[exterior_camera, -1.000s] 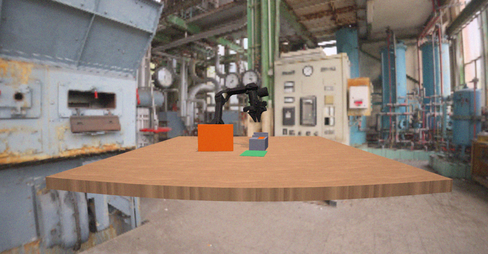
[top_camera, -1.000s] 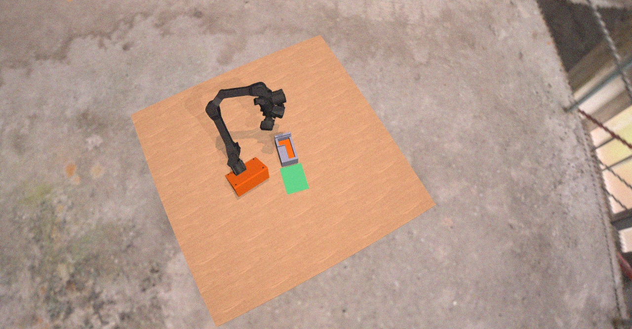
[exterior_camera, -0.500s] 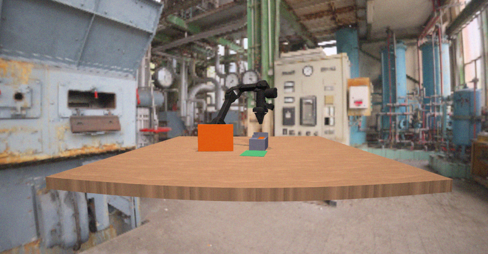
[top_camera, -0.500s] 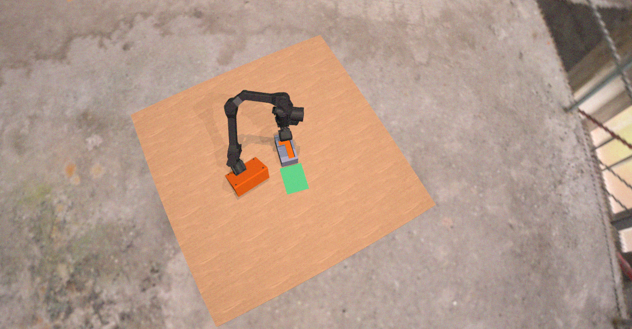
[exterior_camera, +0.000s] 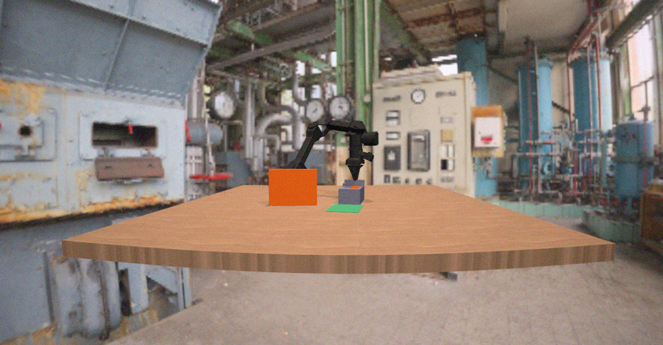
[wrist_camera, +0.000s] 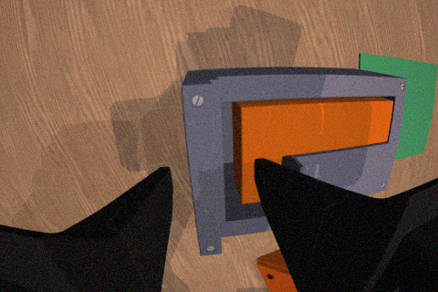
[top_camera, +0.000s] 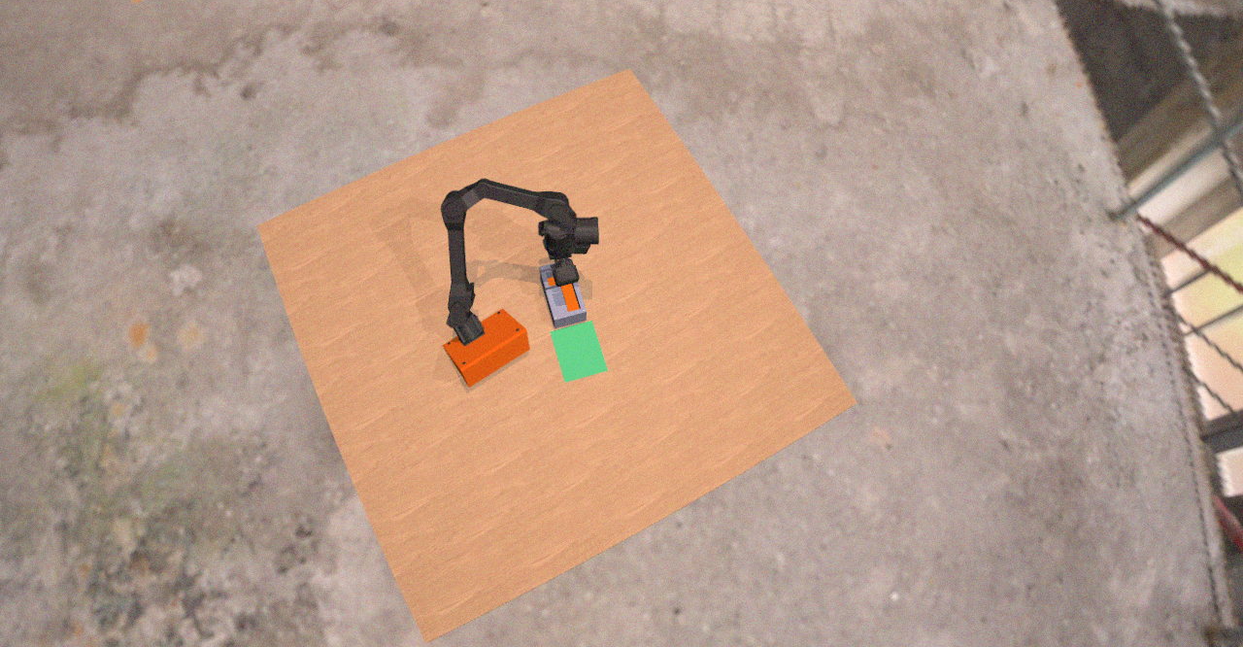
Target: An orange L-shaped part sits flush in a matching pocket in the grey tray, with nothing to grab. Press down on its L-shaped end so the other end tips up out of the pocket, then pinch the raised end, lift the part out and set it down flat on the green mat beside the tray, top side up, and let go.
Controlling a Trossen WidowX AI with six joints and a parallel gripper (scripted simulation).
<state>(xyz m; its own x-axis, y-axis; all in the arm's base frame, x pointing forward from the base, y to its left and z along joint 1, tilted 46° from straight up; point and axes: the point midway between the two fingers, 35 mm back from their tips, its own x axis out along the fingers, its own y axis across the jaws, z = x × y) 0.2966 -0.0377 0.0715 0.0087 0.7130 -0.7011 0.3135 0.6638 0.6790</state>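
The orange L-shaped part is 5 cm to the right of my gripper tip, 4 cm below it and 3 cm behind it. From my gripper tip the other things lie so: grey tray: 10 cm below, 6 cm to the right, 3 cm behind; green mat: 21 cm to the right, 10 cm below, 8 cm behind.
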